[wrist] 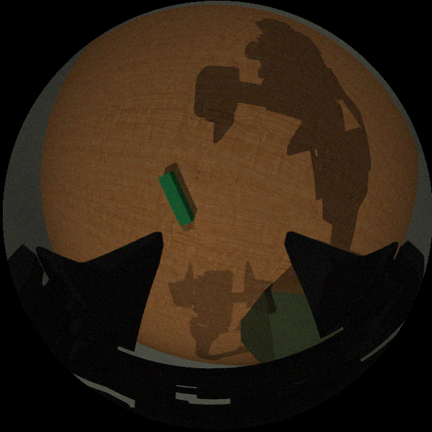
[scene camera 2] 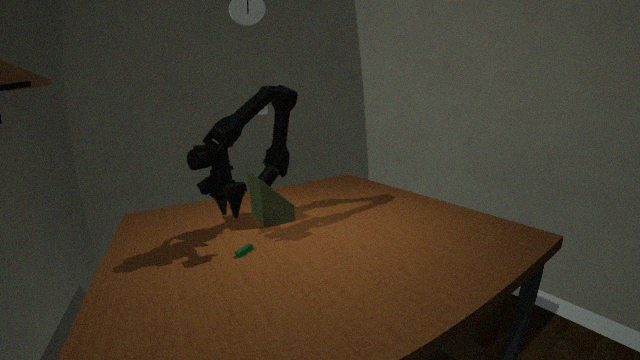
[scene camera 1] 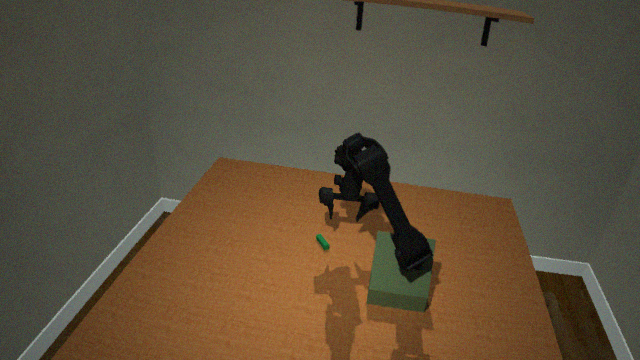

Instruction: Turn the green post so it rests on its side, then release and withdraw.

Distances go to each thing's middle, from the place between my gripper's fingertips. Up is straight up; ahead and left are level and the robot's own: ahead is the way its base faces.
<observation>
The green post (wrist: 169, 183) is 9 cm below my hand, 6 cm ahead of it and 1 cm to the left of it.
</observation>
